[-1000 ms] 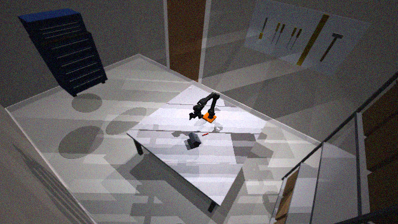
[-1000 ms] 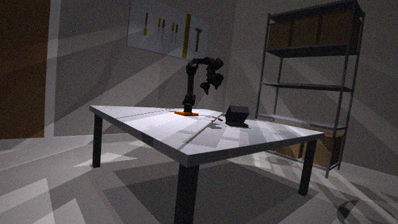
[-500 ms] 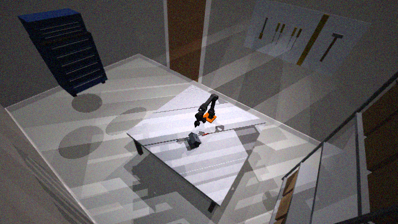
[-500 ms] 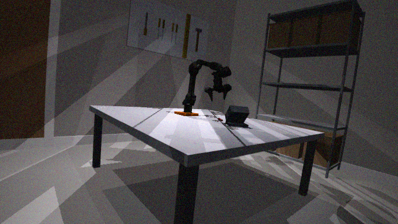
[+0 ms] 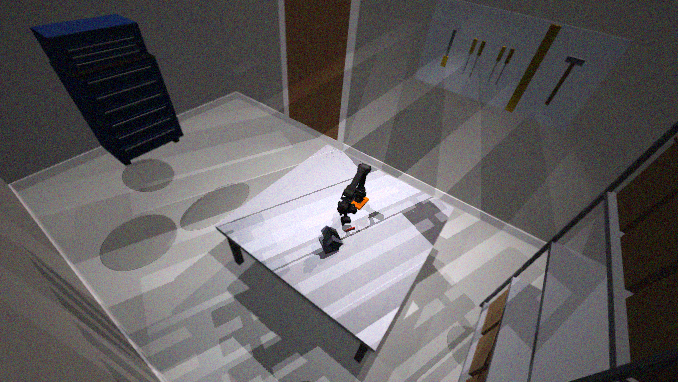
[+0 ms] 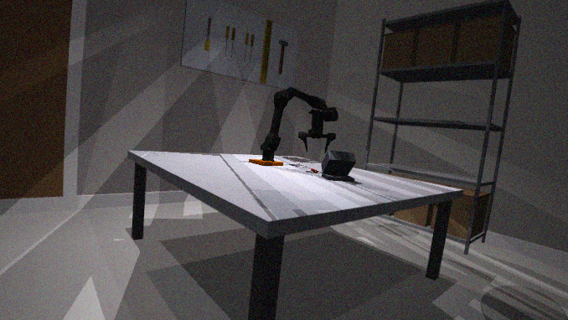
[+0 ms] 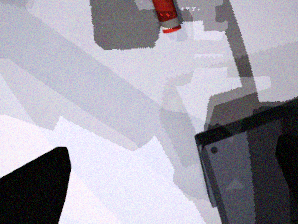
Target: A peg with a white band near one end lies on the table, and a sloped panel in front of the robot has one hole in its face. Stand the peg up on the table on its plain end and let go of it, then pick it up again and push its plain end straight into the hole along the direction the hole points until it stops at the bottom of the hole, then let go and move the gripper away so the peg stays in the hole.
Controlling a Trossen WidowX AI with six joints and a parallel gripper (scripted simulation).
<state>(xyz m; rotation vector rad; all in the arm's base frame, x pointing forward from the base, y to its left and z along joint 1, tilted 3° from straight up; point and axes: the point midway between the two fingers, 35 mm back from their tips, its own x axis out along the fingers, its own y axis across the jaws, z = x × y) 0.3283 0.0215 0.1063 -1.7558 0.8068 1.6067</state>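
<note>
The red peg lies 100 mm below my gripper tip, 50 mm to the left of it and 30 mm behind it. Also, from my gripper tip: sloped panel 130 mm ahead, 30 mm below, 10 mm to the left.
</note>
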